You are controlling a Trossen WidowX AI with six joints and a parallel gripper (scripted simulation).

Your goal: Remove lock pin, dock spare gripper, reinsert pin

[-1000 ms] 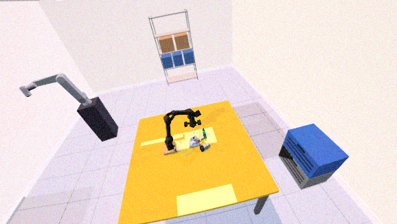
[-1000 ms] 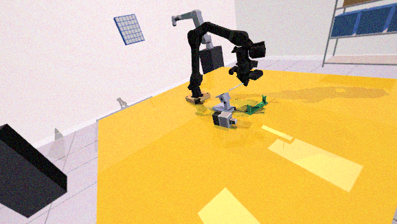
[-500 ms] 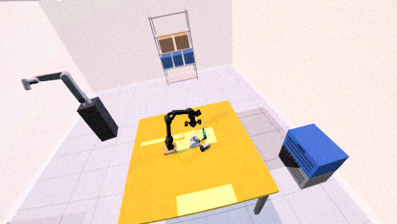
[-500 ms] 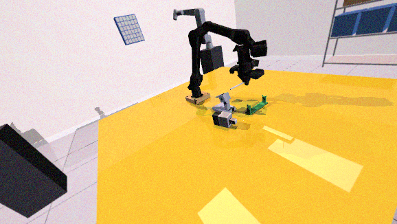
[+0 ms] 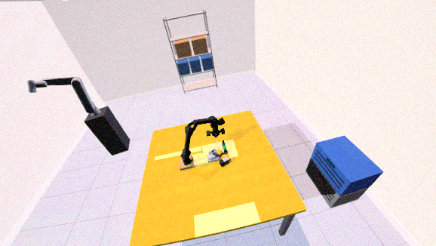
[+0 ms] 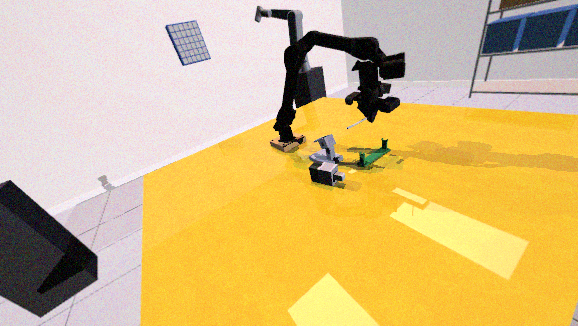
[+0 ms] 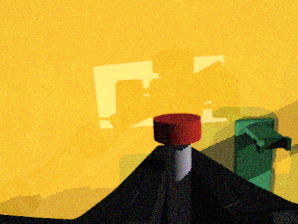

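My gripper tip is now 9 cm to the left of the green cradle, 7 cm above it and 5 cm short of it. Also, from my gripper tip: spare gripper 28 cm to the right, 6 cm below, 1 cm behind; then mount 17 cm to the right, 9 cm behind, 4 cm below.
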